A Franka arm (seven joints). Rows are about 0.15 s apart.
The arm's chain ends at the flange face. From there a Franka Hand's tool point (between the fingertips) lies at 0.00 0.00 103.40 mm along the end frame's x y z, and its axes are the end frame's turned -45 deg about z.
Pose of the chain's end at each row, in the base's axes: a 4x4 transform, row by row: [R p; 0 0 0 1], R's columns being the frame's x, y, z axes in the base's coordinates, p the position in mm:
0.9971 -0.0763 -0.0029 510.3; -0.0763 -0.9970 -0.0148 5.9; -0.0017 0.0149 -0.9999 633.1; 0 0 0 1
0.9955 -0.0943 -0.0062 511.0; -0.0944 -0.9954 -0.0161 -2.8; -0.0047 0.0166 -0.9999 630.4; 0 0 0 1
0.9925 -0.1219 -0.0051 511.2; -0.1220 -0.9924 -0.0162 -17.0; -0.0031 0.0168 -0.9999 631.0; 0 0 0 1
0.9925 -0.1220 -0.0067 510.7; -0.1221 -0.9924 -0.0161 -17.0; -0.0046 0.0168 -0.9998 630.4; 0 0 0 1
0.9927 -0.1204 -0.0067 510.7; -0.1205 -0.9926 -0.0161 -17.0; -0.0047 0.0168 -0.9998 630.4; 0 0 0 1
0.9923 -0.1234 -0.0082 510.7; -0.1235 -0.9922 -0.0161 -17.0; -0.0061 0.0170 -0.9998 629.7; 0 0 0 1
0.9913 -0.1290 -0.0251 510.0; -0.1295 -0.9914 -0.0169 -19.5; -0.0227 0.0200 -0.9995 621.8; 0 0 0 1
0.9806 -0.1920 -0.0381 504.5; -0.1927 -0.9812 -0.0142 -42.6; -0.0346 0.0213 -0.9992 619.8; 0 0 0 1
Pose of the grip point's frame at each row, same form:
0.7590 0.6511 -0.0029 510.0; 0.6510 -0.7589 -0.0148 4.4; -0.0117 0.0093 -0.9999 529.7; 0 0 0 1
0.7706 0.6372 -0.0062 510.4; 0.6371 -0.7706 -0.0161 -4.5; -0.0151 0.0084 -0.9999 527.0; 0 0 0 1
0.7880 0.6156 -0.0051 510.7; 0.6155 -0.7880 -0.0162 -18.7; -0.0141 0.0097 -0.9999 527.6; 0 0 0 1
0.7881 0.6155 -0.0067 510.0; 0.6154 -0.7881 -0.0161 -18.7; -0.0151 0.0086 -0.9998 527.0; 0 0 0 1
0.7871 0.6168 -0.0067 510.0; 0.6167 -0.7871 -0.0161 -18.7; -0.0152 0.0086 -0.9998 527.0; 0 0 0 1
0.7889 0.6144 -0.0082 509.9; 0.6143 -0.7889 -0.0161 -18.7; -0.0163 0.0077 -0.9998 526.3; 0 0 0 1
0.7922 0.6097 -0.0251 507.4; 0.6095 -0.7926 -0.0169 -21.2; -0.0302 -0.0019 -0.9995 518.5; 0 0 0 1
0.8292 0.5576 -0.0381 500.6; 0.5576 -0.8301 -0.0142 -44.1; -0.0395 -0.0094 -0.9992 516.5; 0 0 0 1

